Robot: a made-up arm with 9 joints.
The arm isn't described. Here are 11 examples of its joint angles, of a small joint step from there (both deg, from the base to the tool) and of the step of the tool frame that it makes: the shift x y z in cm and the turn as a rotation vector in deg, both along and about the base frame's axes.
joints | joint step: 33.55 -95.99 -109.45 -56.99 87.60 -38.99 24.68 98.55 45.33 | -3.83 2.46 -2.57 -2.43 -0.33 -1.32 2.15 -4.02 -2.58
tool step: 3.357 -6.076 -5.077 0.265 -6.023 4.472
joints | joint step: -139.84 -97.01 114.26 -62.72 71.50 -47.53 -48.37 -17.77 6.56 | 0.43 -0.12 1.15 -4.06 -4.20 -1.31 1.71 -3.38 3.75
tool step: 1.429 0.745 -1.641 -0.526 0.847 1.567
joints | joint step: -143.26 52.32 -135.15 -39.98 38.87 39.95 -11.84 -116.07 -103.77 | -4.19 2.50 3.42 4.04 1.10 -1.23 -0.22 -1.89 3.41
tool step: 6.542 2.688 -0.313 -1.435 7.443 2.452
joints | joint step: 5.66 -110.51 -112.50 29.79 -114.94 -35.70 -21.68 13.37 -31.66 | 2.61 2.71 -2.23 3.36 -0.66 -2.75 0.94 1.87 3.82
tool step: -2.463 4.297 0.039 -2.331 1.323 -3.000
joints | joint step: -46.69 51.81 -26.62 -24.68 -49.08 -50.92 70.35 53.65 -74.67 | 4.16 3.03 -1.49 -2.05 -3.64 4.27 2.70 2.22 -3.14
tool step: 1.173 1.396 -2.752 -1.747 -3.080 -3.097
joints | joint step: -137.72 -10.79 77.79 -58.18 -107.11 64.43 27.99 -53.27 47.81 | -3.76 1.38 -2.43 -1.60 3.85 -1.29 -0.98 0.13 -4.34
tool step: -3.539 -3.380 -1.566 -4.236 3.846 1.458
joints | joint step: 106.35 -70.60 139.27 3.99 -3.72 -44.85 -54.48 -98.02 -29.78 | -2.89 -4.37 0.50 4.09 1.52 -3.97 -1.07 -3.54 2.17
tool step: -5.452 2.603 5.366 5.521 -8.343 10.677
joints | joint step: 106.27 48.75 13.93 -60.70 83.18 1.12 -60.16 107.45 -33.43 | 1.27 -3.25 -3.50 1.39 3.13 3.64 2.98 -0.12 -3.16
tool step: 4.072 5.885 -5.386 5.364 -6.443 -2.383
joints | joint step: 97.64 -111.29 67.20 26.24 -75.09 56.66 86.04 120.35 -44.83 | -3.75 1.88 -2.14 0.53 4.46 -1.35 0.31 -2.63 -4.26
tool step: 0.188 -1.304 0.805 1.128 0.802 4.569
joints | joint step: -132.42 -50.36 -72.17 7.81 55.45 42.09 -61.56 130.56 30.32 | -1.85 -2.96 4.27 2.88 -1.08 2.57 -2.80 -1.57 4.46
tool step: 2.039 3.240 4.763 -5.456 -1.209 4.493
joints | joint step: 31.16 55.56 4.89 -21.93 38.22 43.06 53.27 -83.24 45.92 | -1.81 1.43 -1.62 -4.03 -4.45 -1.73 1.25 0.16 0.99
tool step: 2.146 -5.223 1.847 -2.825 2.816 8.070
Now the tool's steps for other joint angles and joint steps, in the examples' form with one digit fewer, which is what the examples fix.
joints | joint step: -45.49 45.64 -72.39 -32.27 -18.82 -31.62 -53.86 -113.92 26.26 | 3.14 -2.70 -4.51 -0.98 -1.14 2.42 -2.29 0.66 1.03
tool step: -2.96 -5.12 5.67 -5.81 4.93 3.33
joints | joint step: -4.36 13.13 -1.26 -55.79 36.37 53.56 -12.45 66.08 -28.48 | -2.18 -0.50 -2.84 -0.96 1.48 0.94 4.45 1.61 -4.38
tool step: -5.29 -4.29 0.04 -2.89 3.23 2.00
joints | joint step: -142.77 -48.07 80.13 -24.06 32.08 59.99 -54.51 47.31 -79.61 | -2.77 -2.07 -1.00 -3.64 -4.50 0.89 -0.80 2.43 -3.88
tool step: -2.61 -0.62 1.31 0.05 4.53 0.30
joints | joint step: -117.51 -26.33 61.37 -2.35 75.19 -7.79 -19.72 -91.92 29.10 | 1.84 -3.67 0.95 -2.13 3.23 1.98 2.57 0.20 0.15
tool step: -4.04 -5.36 -0.65 -3.79 2.71 -8.86
